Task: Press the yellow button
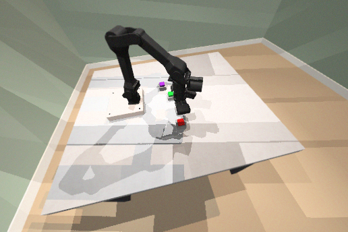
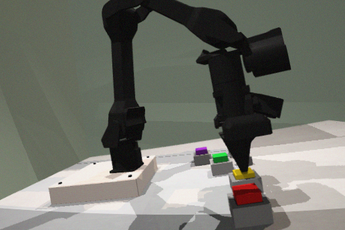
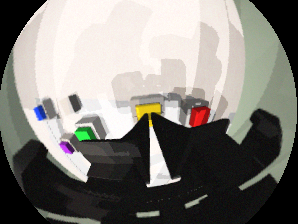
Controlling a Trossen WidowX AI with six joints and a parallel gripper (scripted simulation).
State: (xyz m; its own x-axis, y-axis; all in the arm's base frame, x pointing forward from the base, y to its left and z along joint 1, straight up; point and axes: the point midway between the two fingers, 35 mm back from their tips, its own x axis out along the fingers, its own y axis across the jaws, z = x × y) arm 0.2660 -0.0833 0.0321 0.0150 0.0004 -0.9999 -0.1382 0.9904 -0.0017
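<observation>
Now: gripper tip 1 cm above the yellow button. Also, from my gripper tip: green button (11 cm to the left, 5 cm behind); red button (9 cm to the right); purple button (21 cm to the left, 10 cm behind).
</observation>
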